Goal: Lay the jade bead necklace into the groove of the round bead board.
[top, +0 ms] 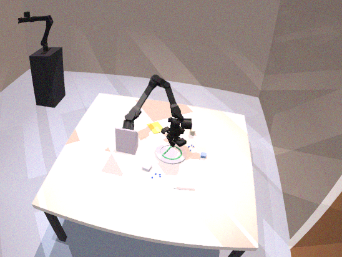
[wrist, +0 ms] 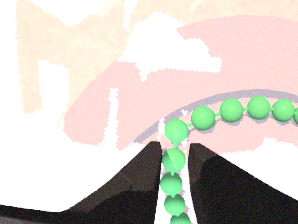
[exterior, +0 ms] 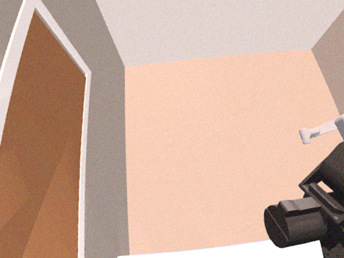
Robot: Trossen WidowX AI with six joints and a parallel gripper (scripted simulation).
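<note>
Right now the round white bead board is 60 mm to the right of my gripper tip and 10 mm below it. The rest, counted from my gripper tip: yellow sheet: 190 mm to the left, 140 mm behind, 10 mm below; blue block: 210 mm ahead, 30 mm to the right, 10 mm below; cream block: 190 mm to the left, 120 mm ahead.
</note>
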